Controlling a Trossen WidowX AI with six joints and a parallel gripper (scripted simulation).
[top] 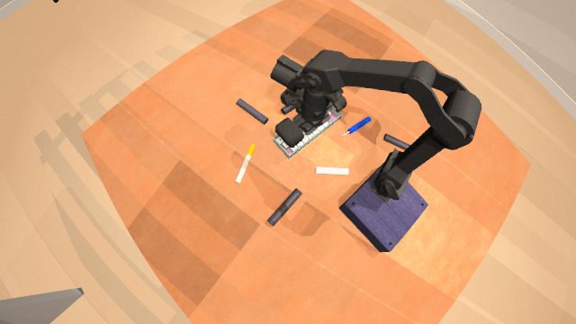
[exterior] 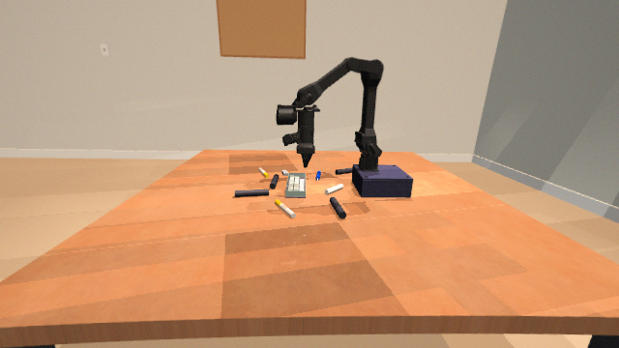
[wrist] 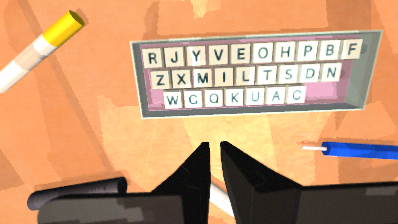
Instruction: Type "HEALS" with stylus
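The blue stylus is 80 mm behind my gripper tip, 140 mm to the right of it and 90 mm below it. The rest, counted from my gripper tip: white stick: 110 mm behind, 10 mm to the left, 90 mm below; small grey block: 60 mm ahead, 230 mm to the right, 90 mm below; grey stylus tip: 70 mm behind, 110 mm to the right, 90 mm below.
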